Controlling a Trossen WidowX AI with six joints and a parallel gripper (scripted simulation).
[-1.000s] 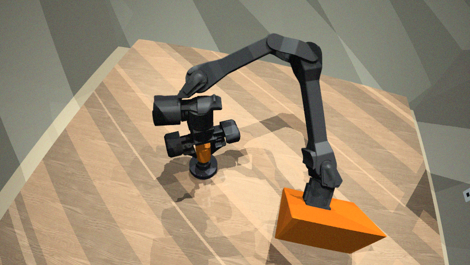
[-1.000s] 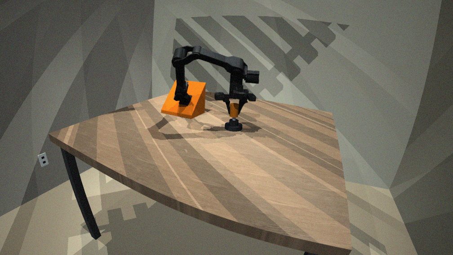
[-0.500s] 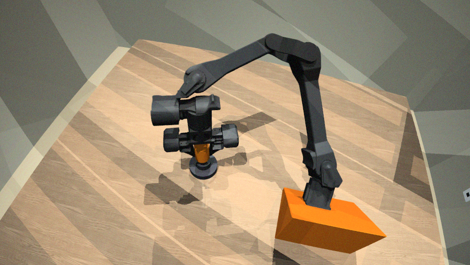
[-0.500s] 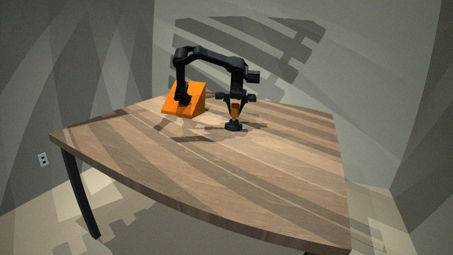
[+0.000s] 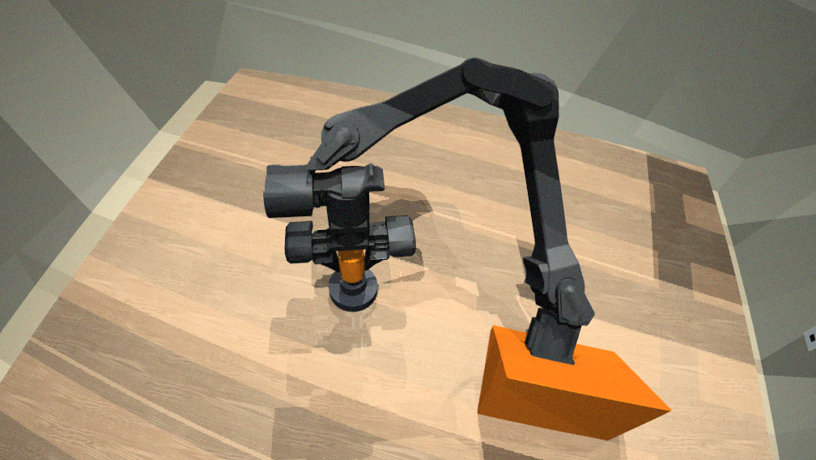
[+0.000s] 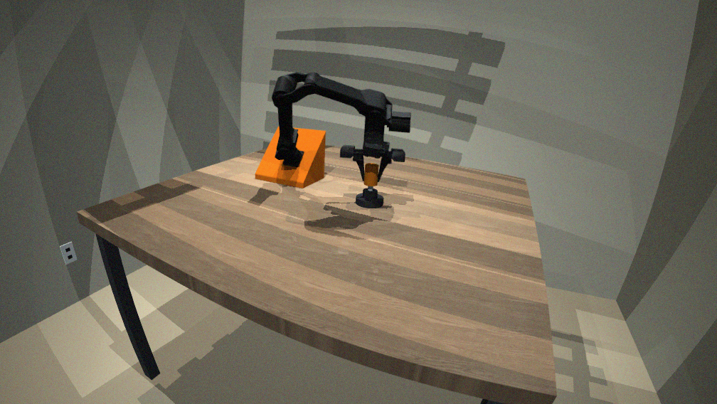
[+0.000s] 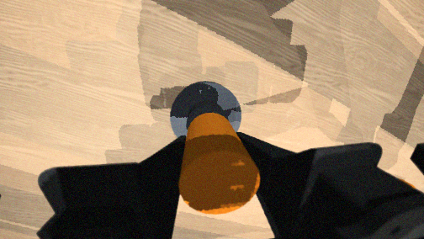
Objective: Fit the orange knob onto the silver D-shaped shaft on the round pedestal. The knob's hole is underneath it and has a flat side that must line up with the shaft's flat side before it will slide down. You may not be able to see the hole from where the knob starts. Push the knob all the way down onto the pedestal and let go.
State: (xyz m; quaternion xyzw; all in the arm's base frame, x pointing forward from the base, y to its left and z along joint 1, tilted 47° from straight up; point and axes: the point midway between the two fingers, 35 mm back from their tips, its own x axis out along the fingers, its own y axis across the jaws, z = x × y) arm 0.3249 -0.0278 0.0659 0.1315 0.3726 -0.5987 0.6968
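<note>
Right now the round pedestal is 4 cm below my gripper tip. The rest, counted from my gripper tip: orange knob 3 cm above.
</note>
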